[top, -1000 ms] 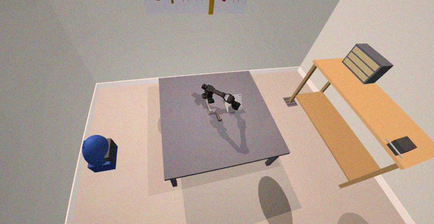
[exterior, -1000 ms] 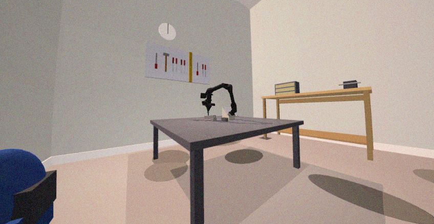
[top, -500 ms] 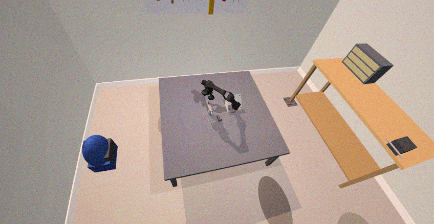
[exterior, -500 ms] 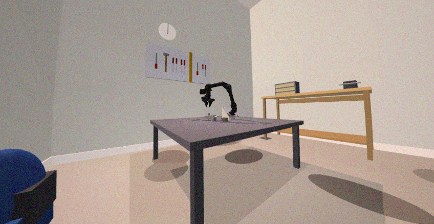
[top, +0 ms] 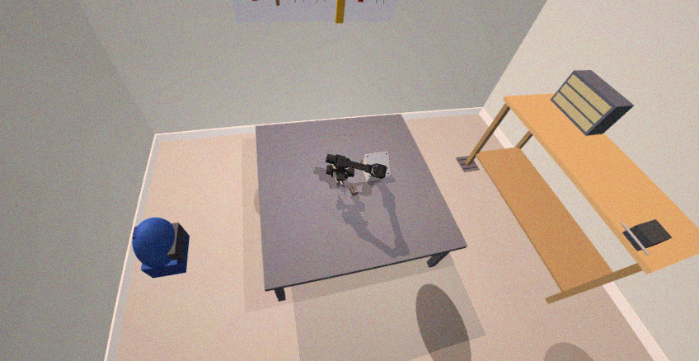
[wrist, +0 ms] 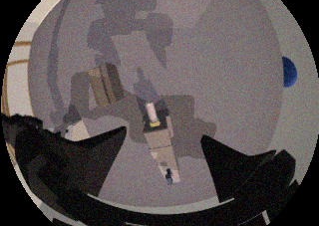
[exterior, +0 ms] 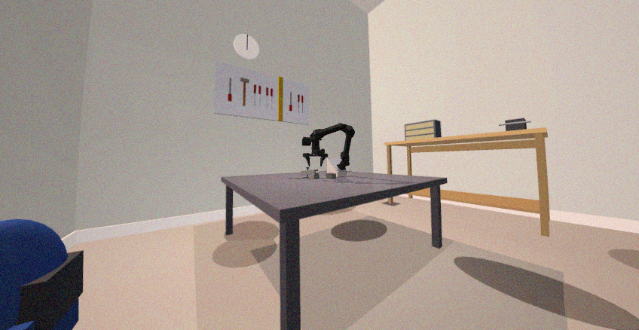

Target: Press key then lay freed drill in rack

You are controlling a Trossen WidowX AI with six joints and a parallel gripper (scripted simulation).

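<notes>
The drill is 4 cm below my gripper tip, 3 cm to the right of it and 2 cm behind it.
</notes>
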